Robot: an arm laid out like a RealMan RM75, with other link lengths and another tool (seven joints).
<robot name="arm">
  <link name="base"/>
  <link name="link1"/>
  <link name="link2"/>
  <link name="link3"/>
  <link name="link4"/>
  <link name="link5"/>
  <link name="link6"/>
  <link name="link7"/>
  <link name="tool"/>
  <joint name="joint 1" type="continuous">
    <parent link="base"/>
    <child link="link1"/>
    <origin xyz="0 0 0.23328" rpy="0 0 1.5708"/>
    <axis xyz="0 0 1"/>
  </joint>
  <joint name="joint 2" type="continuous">
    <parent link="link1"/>
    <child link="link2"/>
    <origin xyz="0 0 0" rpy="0 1.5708 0"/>
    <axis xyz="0 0 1"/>
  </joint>
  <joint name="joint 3" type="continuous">
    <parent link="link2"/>
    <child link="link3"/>
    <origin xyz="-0.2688 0 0" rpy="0 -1.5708 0"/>
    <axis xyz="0 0 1"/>
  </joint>
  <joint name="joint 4" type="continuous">
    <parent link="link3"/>
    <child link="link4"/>
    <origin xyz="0 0 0" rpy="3.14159 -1.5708 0"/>
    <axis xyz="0 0 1"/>
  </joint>
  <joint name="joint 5" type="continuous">
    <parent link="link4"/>
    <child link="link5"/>
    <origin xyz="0.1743 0 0" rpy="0 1.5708 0"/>
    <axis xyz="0 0 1"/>
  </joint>
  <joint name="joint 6" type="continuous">
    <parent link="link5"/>
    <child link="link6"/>
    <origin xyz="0 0 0" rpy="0 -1.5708 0"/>
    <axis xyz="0 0 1"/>
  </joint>
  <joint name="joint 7" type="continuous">
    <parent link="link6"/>
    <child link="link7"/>
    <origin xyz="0.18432 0 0" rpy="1.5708 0 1.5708"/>
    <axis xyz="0 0 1"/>
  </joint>
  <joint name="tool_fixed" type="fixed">
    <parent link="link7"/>
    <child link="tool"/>
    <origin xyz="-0.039 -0.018 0.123" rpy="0 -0.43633 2.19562"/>
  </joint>
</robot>
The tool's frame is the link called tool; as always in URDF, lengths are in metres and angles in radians. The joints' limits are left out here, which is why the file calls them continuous.
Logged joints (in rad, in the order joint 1, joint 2, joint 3, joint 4, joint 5, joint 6, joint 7), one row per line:
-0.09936, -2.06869, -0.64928, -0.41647, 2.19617, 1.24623, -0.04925
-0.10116, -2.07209, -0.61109, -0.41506, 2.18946, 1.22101, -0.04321
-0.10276, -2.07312, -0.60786, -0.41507, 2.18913, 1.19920, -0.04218
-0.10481, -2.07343, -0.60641, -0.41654, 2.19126, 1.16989, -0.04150
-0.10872, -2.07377, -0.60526, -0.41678, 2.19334, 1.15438, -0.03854
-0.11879, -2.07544, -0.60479, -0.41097, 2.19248, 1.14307, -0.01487
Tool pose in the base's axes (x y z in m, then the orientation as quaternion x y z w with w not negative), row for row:
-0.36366, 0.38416, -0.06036, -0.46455, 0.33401, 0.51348, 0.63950
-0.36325, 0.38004, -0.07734, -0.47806, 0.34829, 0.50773, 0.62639
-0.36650, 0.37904, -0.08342, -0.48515, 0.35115, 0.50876, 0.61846
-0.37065, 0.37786, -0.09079, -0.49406, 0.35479, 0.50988, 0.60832
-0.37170, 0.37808, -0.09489, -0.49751, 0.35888, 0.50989, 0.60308
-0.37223, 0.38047, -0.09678, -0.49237, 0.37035, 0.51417, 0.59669
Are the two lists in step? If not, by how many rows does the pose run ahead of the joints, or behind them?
They are in step.
